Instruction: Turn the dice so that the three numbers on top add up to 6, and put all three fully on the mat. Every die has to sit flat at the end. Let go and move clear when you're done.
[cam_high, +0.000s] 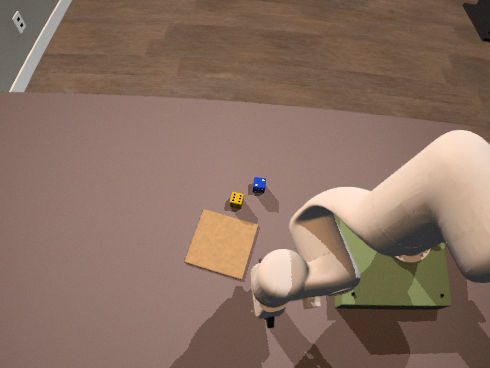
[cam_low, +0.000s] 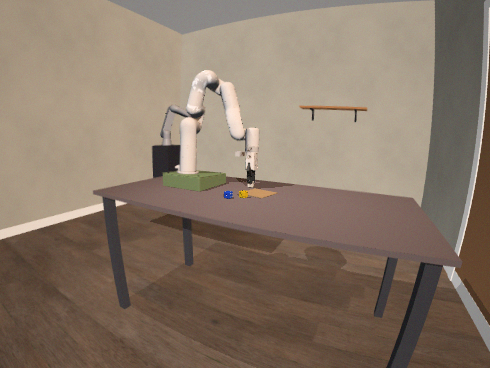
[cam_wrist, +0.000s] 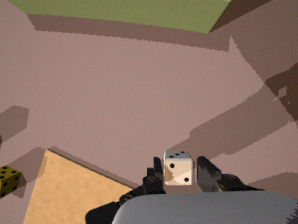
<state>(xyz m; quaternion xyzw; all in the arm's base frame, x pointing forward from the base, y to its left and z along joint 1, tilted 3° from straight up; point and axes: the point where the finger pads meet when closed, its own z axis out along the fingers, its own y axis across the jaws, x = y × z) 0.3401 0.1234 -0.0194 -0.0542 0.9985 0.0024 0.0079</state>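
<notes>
Now: hand 3 cm above the white die. The rest, counted from my hand: yellow die 24 cm to the right, 6 cm ahead, 3 cm below; then blue die 28 cm to the right, 3 cm below; then tan mat 13 cm to the right, 9 cm ahead, 4 cm below.
</notes>
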